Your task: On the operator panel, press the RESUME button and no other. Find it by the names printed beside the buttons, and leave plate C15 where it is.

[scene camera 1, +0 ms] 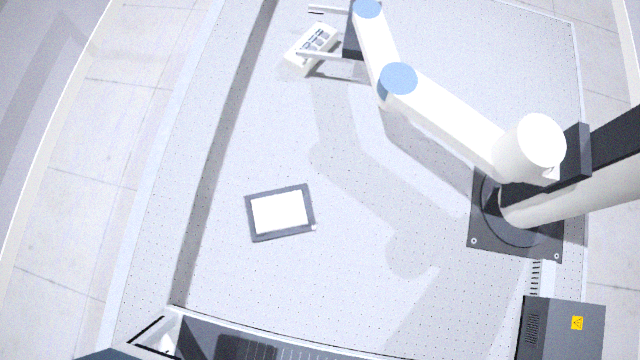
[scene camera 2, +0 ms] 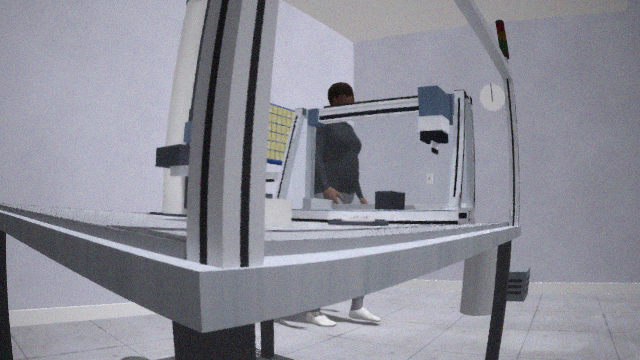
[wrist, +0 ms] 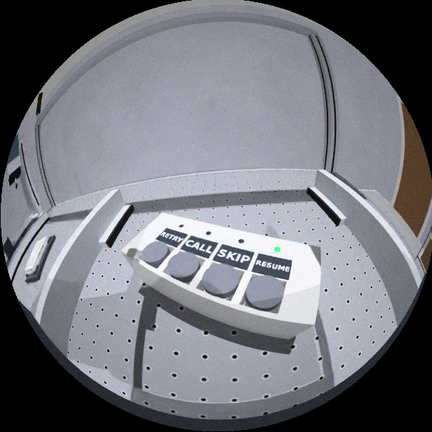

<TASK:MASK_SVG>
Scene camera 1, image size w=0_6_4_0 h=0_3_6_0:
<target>white plate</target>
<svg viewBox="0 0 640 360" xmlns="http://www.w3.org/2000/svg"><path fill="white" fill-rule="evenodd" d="M301 190L251 200L257 234L308 224Z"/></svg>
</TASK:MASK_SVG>
